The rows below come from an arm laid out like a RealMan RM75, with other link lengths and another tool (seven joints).
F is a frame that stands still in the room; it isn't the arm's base.
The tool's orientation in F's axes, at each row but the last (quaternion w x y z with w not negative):
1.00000, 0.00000, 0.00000, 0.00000
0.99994, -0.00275, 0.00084, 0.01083
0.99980, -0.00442, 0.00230, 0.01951
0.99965, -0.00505, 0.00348, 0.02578
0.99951, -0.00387, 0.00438, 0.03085
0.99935, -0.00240, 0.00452, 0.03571
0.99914, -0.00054, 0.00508, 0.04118
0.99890, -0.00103, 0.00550, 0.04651
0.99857, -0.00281, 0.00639, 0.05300
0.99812, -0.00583, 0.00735, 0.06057
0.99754, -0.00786, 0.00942, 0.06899
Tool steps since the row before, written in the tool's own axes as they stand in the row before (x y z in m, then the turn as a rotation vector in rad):
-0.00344, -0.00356, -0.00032, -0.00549, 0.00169, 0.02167
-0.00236, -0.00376, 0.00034, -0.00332, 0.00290, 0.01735
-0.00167, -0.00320, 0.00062, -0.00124, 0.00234, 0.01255
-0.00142, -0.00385, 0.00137, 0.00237, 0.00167, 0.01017
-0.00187, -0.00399, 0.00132, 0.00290, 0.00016, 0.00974
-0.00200, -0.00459, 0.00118, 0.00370, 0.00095, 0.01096
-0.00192, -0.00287, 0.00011, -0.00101, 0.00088, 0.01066
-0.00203, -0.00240, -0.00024, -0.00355, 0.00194, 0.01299
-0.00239, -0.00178, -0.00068, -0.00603, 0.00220, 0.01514
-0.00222, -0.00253, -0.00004, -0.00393, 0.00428, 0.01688
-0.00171, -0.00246, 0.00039, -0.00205, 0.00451, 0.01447
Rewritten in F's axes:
-0.00344, -0.00356, -0.00032, -0.00549, 0.00169, 0.02167
-0.00228, -0.00381, 0.00036, -0.00335, 0.00292, 0.01734
-0.00154, -0.00326, 0.00066, -0.00127, 0.00240, 0.01253
-0.00121, -0.00390, 0.00142, 0.00235, 0.00189, 0.01014
-0.00161, -0.00409, 0.00137, 0.00297, 0.00042, 0.00971
-0.00166, -0.00471, 0.00122, 0.00372, 0.00127, 0.01092
-0.00168, -0.00302, 0.00013, -0.00097, 0.00081, 0.01067
-0.00180, -0.00258, -0.00021, -0.00357, 0.00164, 0.01303
-0.00220, -0.00203, -0.00064, -0.00604, 0.00164, 0.01521
-0.00190, -0.00278, 0.00002, -0.00418, 0.00398, 0.01689
-0.00135, -0.00266, 0.00046, -0.00240, 0.00443, 0.01444

